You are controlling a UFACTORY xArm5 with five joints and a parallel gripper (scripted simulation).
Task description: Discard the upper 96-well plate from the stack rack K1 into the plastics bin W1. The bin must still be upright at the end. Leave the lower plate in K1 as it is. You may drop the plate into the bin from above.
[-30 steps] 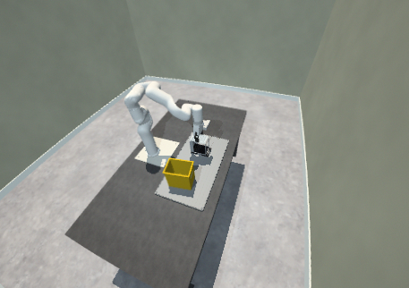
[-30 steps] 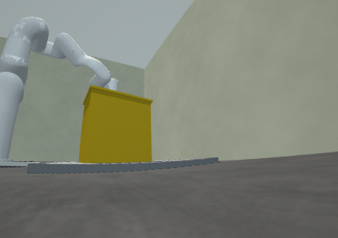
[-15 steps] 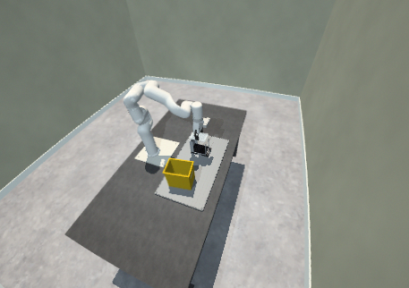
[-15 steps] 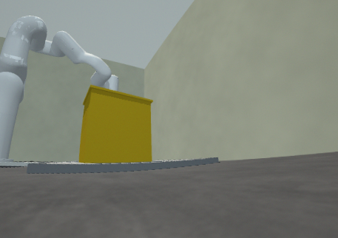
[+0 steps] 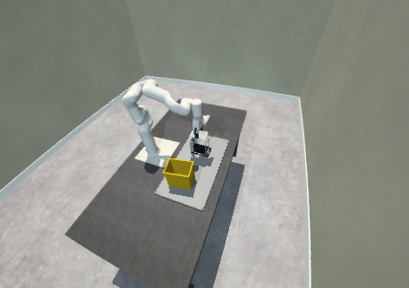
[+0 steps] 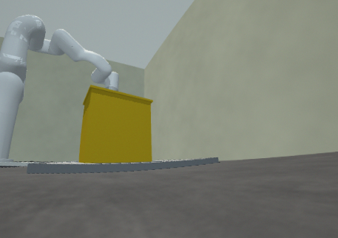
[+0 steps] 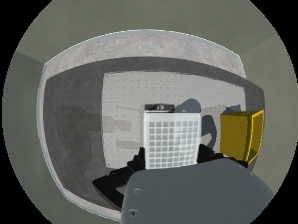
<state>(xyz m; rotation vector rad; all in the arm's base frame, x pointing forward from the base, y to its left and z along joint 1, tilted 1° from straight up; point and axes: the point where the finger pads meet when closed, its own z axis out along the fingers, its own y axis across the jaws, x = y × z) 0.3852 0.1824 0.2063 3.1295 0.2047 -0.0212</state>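
My hand is 20 mm short of the yellow plastics bin W1, 330 mm to the left of it and 120 mm above it. Also, from my hand: K1 label (80 mm ahead, 10 mm to the left, 190 mm below); then 96-well plate (10 mm below).
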